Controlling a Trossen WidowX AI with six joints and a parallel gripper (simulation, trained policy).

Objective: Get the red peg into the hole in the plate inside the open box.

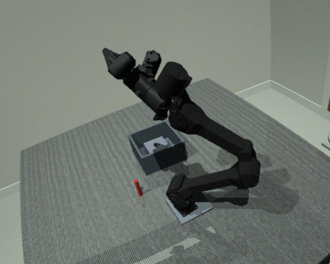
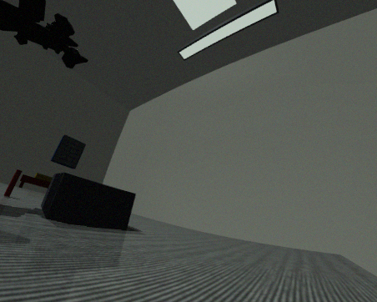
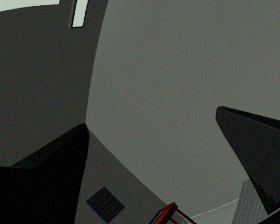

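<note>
My gripper tip is 53 cm above the red peg, 3 cm short of it and 2 cm to the right of it. Also, from my gripper tip: plate (52 cm below, 19 cm ahead, 15 cm to the right); dark box (54 cm below, 19 cm ahead, 15 cm to the right).
</note>
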